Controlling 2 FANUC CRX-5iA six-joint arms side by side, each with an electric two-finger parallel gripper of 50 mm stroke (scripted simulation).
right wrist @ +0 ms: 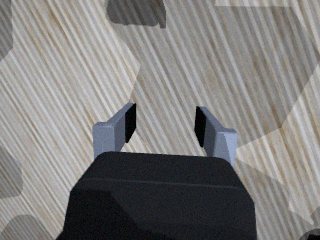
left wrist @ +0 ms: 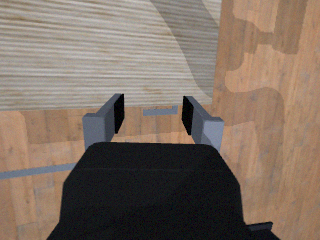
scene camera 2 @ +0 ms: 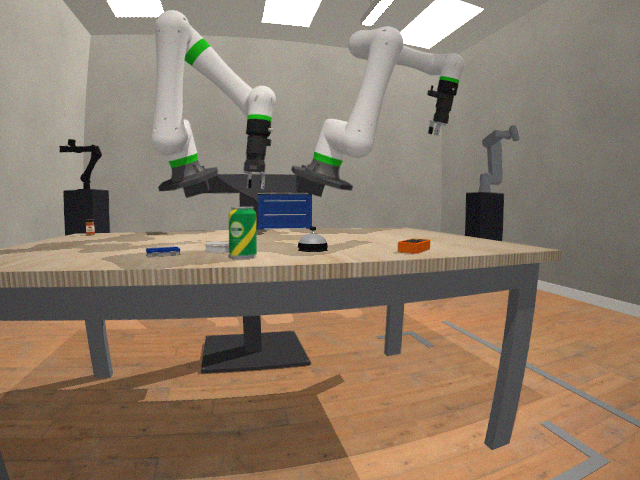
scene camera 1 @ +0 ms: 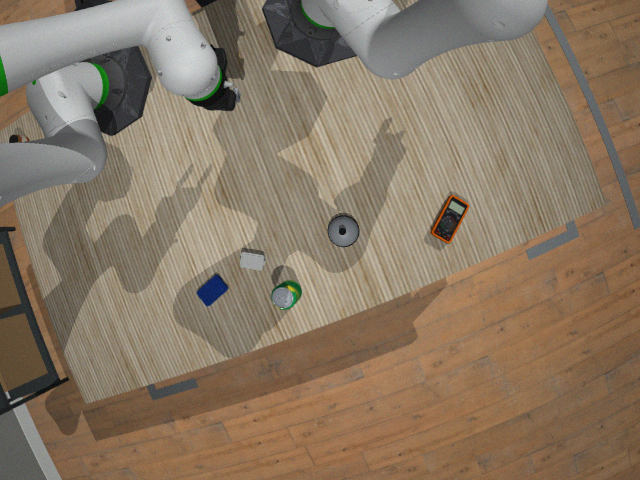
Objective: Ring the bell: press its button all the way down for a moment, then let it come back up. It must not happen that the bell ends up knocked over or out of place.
Path:
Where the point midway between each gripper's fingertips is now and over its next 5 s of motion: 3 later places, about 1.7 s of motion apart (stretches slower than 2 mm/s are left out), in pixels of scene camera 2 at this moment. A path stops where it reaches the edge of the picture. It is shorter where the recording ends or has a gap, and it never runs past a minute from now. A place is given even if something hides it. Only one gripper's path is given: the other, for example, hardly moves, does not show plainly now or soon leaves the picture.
The right gripper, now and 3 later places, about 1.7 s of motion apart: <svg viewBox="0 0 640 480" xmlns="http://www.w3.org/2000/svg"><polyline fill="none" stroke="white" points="255,188 311,196 312,216 312,227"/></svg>

